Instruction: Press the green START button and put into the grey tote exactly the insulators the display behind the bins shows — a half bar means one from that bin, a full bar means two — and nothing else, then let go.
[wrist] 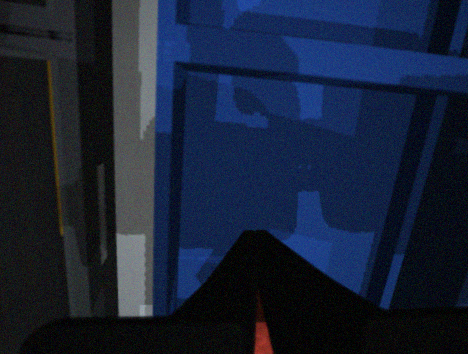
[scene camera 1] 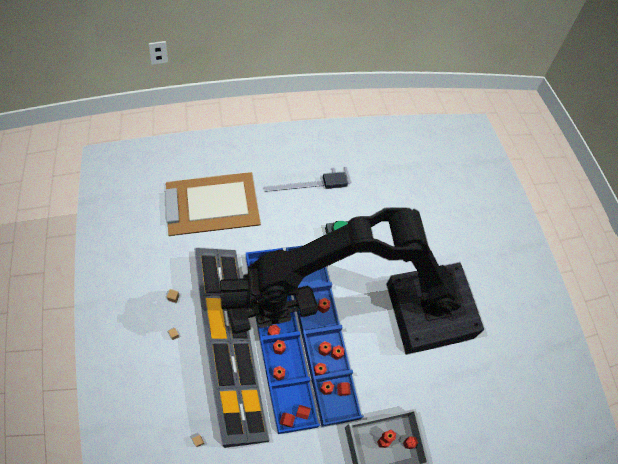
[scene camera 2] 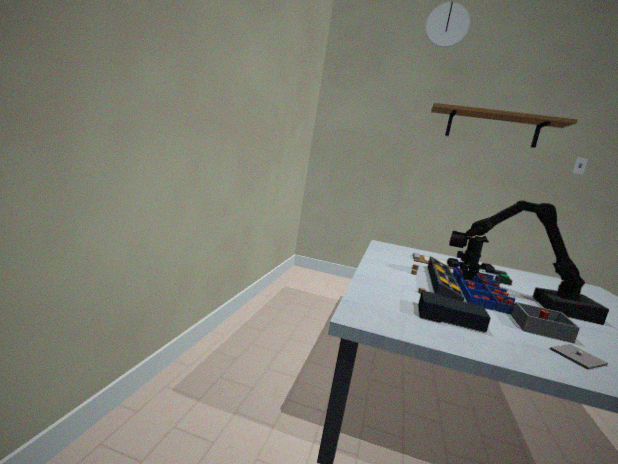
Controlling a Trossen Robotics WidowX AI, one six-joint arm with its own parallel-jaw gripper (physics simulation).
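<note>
My gripper [scene camera 2: 469,276] [wrist: 254,241] is shut and empty, low over the blue bins [scene camera 1: 286,382]; the arm hides its tips in scene camera 1. Red shows through the slit between the fingers in the wrist view. The far-row bin below holds a red insulator [scene camera 1: 273,330]. Other insulators lie in the other bins. The grey tote [scene camera 1: 420,425] [scene camera 2: 547,330] holds three red insulators, one being this insulator [scene camera 1: 410,442]. The display [scene camera 1: 246,442] shows one full yellow bar [scene camera 1: 216,320] and two half bars [scene camera 1: 229,401] [scene camera 1: 251,400]; the arm partly covers one cell. The green button [scene camera 1: 340,226] is partly behind the arm.
A clipboard [scene camera 1: 254,200] and a caliper-like tool [scene camera 1: 335,180] lie beyond the button. Small tan blocks [scene camera 1: 172,295] [scene camera 1: 173,333] [scene camera 1: 198,440] lie behind the display. A black box [scene camera 2: 452,311] and a flat plate [scene camera 2: 567,352] are on the table near the tote.
</note>
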